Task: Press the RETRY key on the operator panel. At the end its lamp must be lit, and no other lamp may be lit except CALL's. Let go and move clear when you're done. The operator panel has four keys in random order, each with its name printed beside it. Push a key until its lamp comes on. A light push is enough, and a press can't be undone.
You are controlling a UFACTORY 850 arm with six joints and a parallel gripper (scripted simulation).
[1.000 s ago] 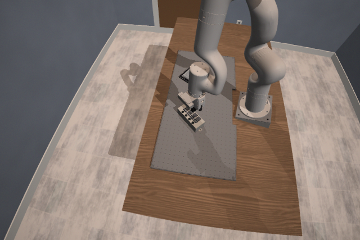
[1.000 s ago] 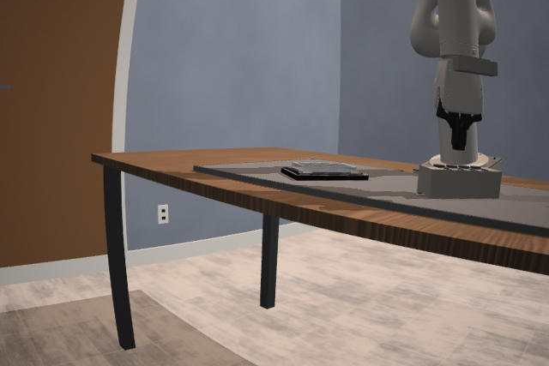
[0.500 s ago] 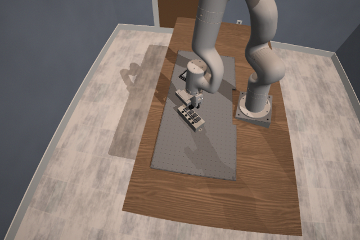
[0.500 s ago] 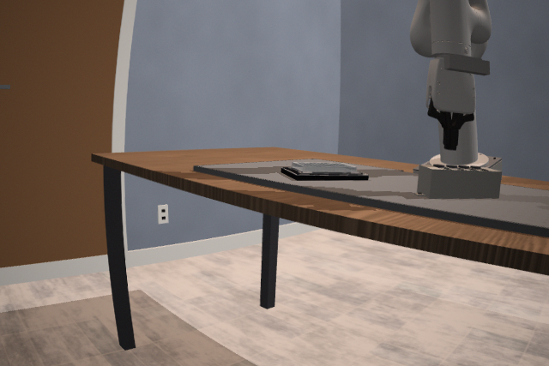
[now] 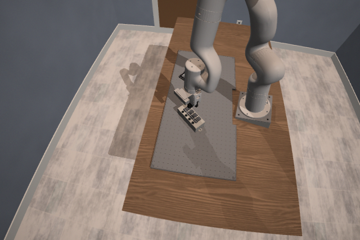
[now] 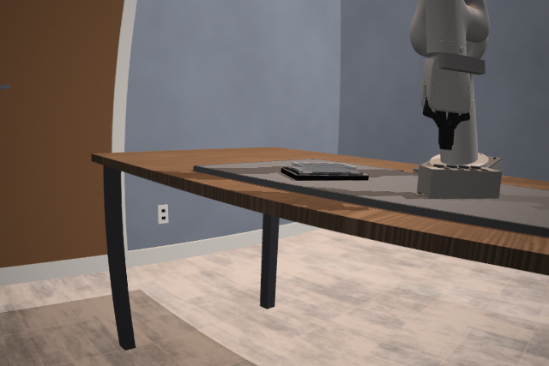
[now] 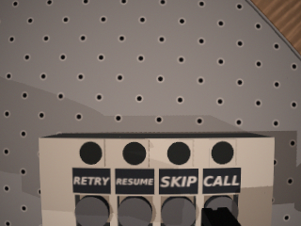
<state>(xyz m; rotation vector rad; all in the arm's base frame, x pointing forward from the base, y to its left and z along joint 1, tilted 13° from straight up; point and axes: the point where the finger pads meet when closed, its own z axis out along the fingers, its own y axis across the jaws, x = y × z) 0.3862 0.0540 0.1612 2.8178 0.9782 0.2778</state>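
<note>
Right now the operator panel is 70 mm below my hand, 30 mm to the left of it and 20 mm behind it. From my hand the other things lie so: white ribbed block 290 mm to the right, 90 mm below, 40 mm behind.
</note>
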